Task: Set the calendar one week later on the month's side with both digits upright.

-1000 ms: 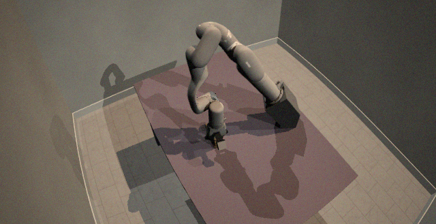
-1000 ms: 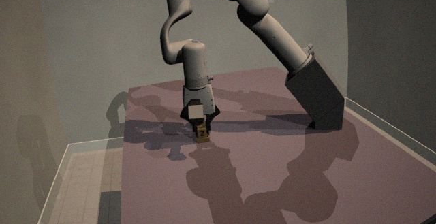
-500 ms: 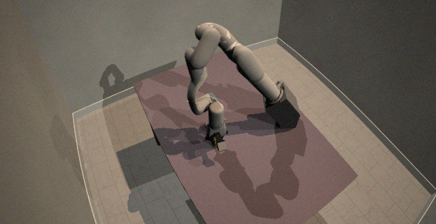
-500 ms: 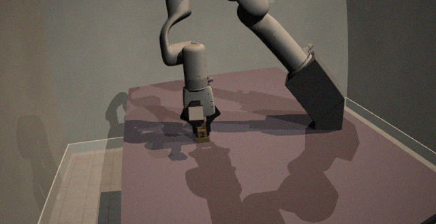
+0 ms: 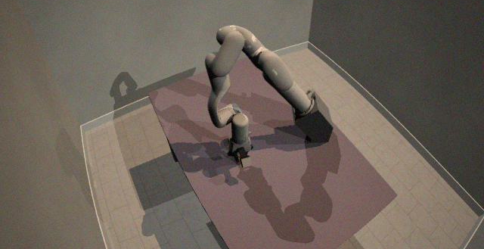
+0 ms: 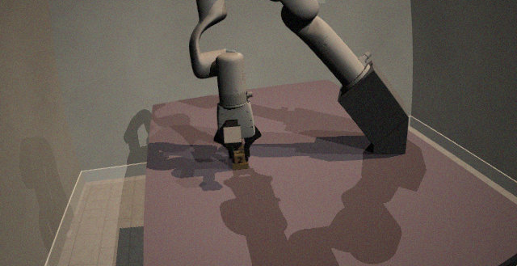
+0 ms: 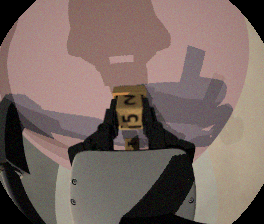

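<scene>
The yellow digit cube lies 10 mm below my hand. Also, from my hand: tray: 10 mm behind, 20 mm to the right, 30 mm below.
</scene>
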